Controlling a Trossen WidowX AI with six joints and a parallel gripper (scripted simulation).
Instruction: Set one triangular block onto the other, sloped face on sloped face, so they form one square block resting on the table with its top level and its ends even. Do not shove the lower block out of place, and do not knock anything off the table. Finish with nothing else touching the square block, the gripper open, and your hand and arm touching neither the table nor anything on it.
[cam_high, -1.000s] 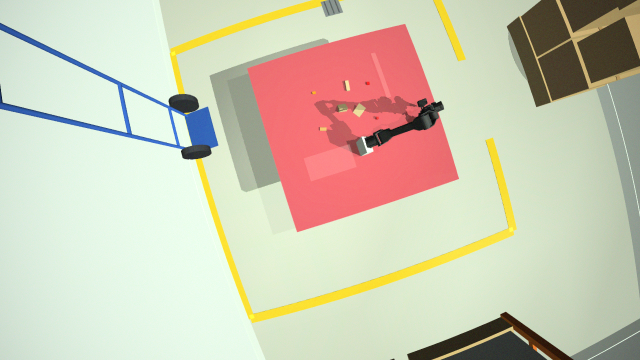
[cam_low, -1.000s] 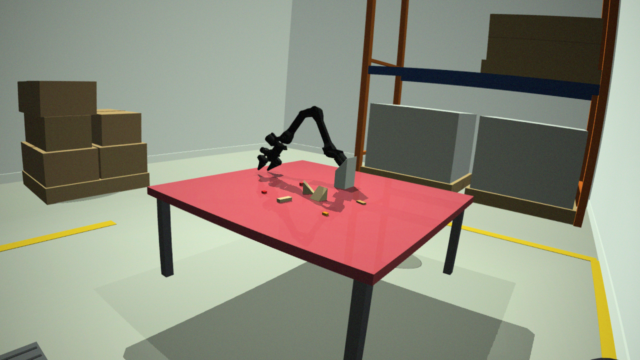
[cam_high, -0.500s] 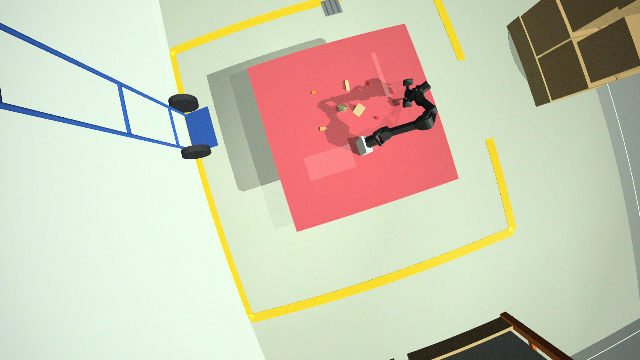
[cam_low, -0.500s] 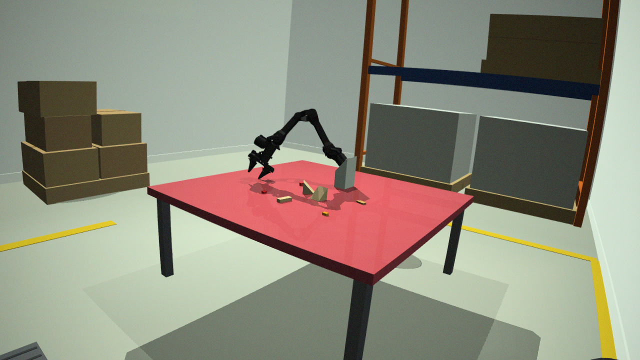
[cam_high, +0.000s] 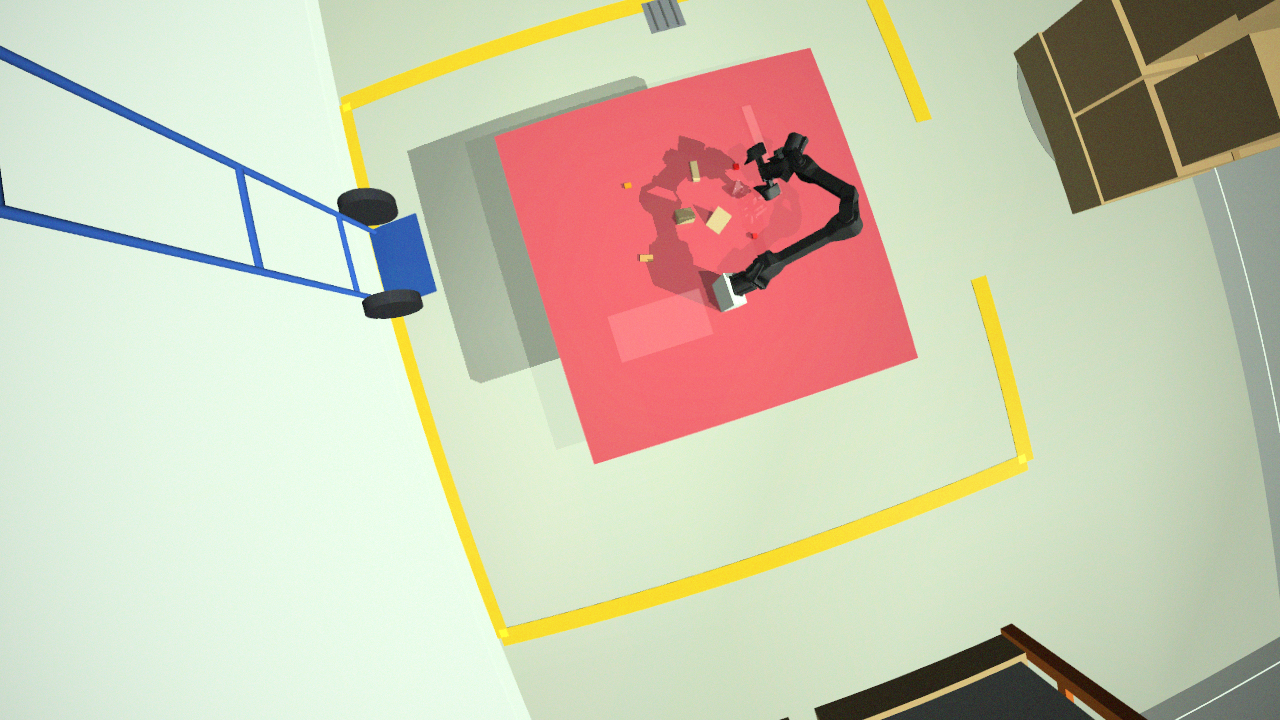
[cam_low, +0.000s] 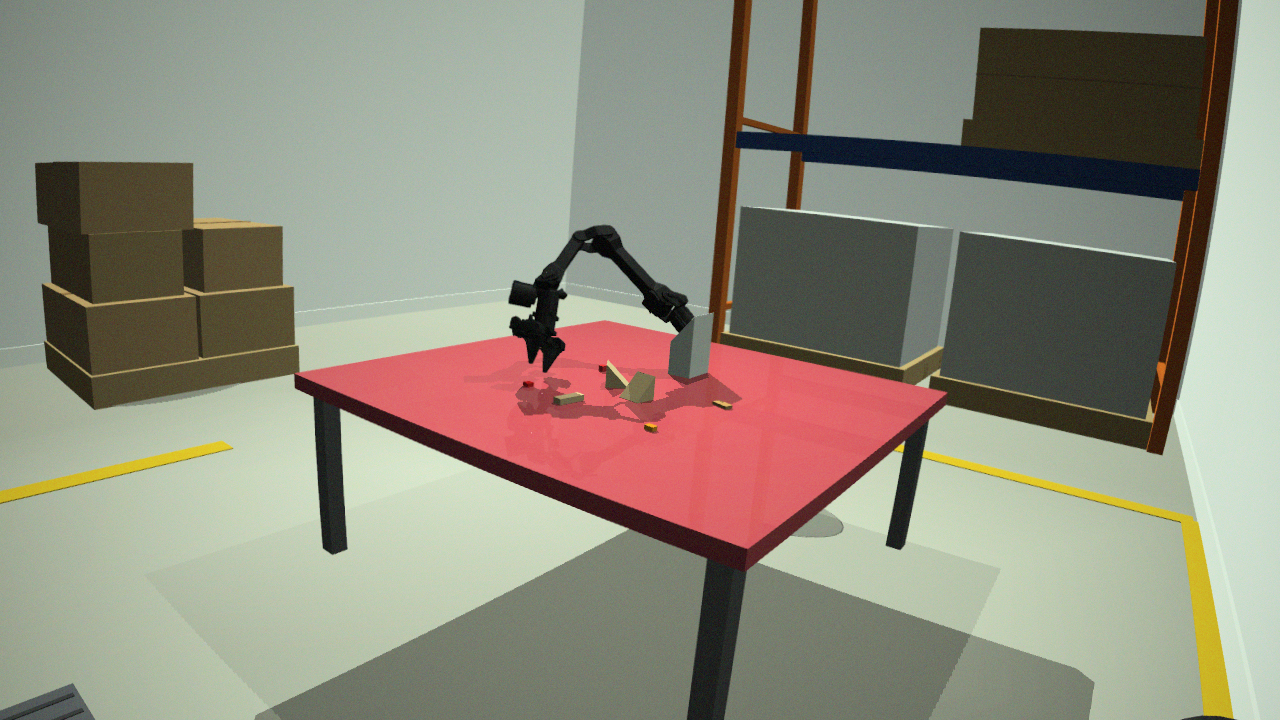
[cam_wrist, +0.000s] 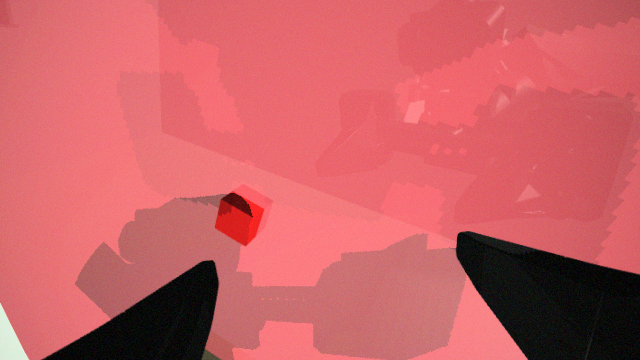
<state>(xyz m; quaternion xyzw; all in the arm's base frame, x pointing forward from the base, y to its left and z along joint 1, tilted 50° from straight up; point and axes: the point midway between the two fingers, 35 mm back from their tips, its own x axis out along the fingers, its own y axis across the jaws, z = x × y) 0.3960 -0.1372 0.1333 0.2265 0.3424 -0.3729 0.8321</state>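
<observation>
My gripper tip is 190 mm to the right of the tan bar, 70 mm short of it and 20 mm above it. Also, from my gripper tip: orange piece: 440 mm to the left, 70 mm ahead, 30 mm below; then small red cube: 220 mm behind, 30 mm to the left, 20 mm below; then brown piece: 440 mm to the left, 210 mm behind, 30 mm below.
</observation>
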